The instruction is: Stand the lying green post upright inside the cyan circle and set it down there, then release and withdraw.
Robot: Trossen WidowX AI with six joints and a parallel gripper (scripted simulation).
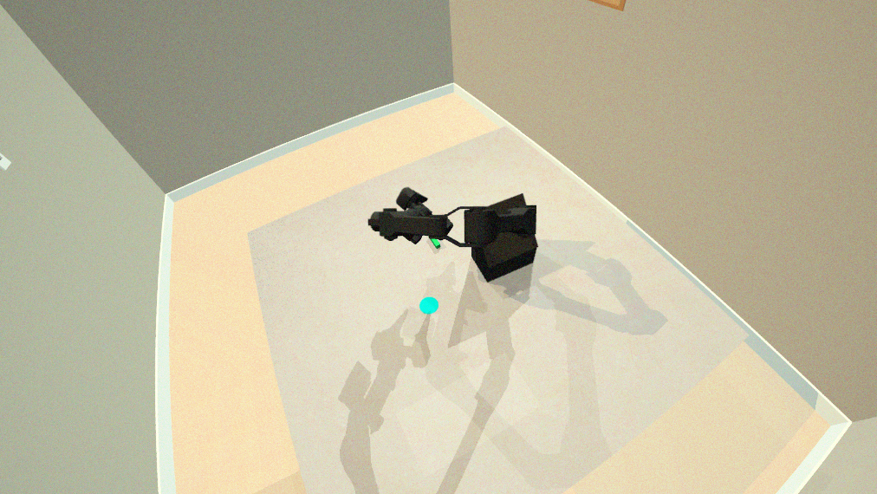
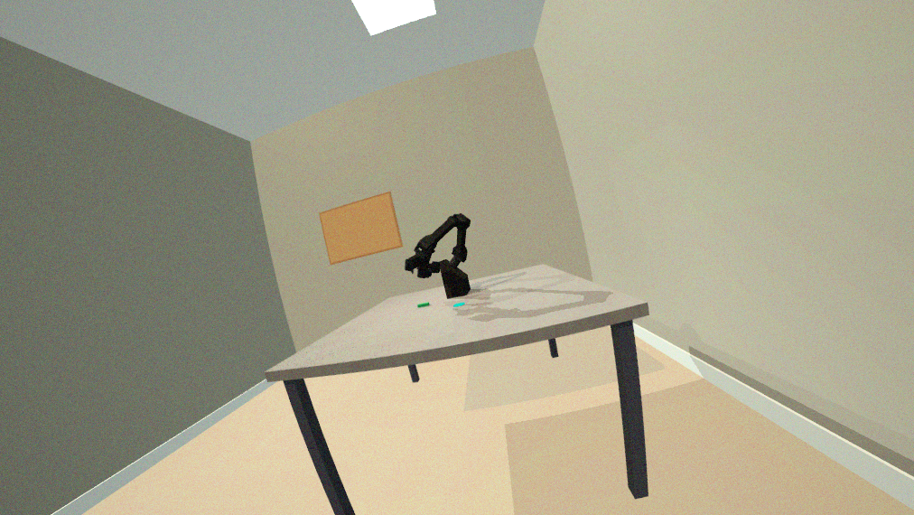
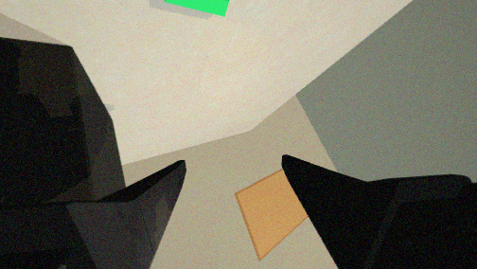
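Now: the green post 20 mm ahead of my gripper tip, 20 mm to the right of it and 180 mm below it. The rest, counted from my gripper tip: cyan circle: 170 mm ahead, 180 mm to the left, 180 mm below.
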